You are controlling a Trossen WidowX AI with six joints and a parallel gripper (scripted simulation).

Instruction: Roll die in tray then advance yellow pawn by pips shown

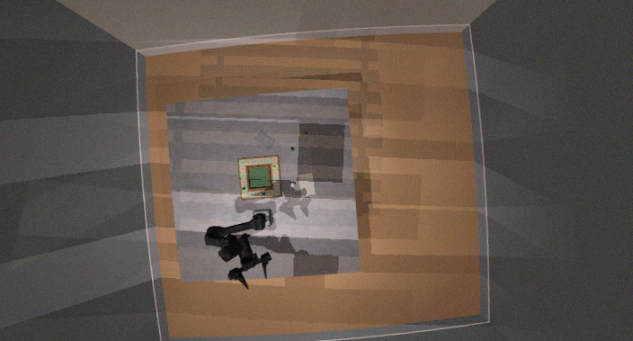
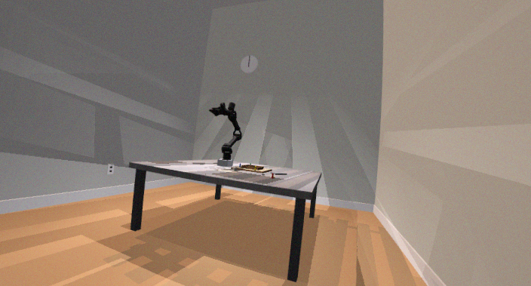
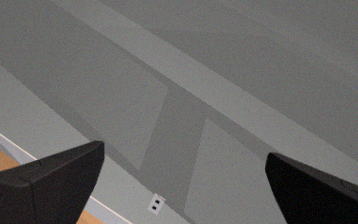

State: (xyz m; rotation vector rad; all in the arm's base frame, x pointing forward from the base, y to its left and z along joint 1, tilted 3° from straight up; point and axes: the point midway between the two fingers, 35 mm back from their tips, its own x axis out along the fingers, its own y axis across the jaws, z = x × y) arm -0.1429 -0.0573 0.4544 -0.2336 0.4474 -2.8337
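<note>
My gripper tip is now 500 mm above the white die, 370 mm short of it and 140 mm to the left of it. From my gripper tip the other things lie so: blue pawn 490 mm below, 330 mm ahead, 60 mm to the left; white sheet 520 mm below, 360 mm ahead, 230 mm to the right; green pawn 490 mm below, 380 mm ahead, 200 mm to the left.
</note>
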